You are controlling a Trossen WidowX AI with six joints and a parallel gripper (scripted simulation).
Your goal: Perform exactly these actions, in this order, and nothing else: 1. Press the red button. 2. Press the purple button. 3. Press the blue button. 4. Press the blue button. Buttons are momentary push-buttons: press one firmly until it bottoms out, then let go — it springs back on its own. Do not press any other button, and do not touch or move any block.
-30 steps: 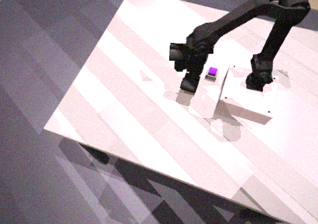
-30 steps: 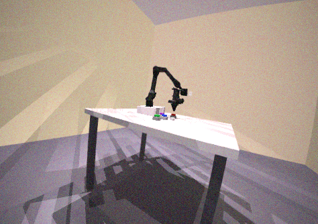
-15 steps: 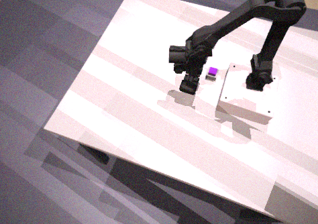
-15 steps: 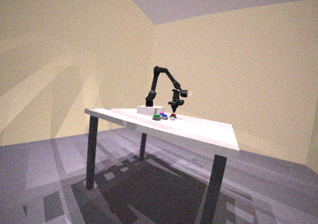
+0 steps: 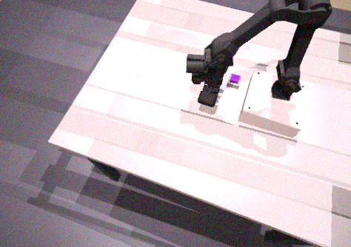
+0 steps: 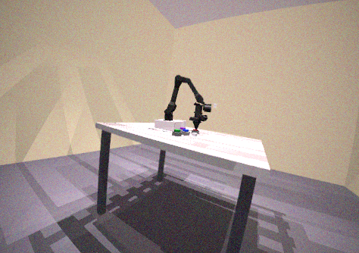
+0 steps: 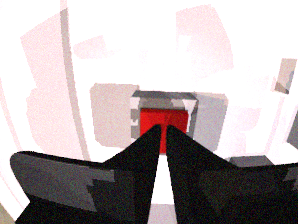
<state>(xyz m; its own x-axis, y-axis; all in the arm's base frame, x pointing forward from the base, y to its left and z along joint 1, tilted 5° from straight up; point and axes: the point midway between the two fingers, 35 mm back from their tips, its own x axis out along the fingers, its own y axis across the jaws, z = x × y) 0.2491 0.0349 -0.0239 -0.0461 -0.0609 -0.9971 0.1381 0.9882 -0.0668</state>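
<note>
Right now my gripper tip is 10 mm above the red button. Also, from my gripper tip: green button (270 mm to the right, 50 mm behind); then blue button (180 mm to the right, 30 mm behind); then purple button (90 mm to the right, 80 mm behind).
</note>
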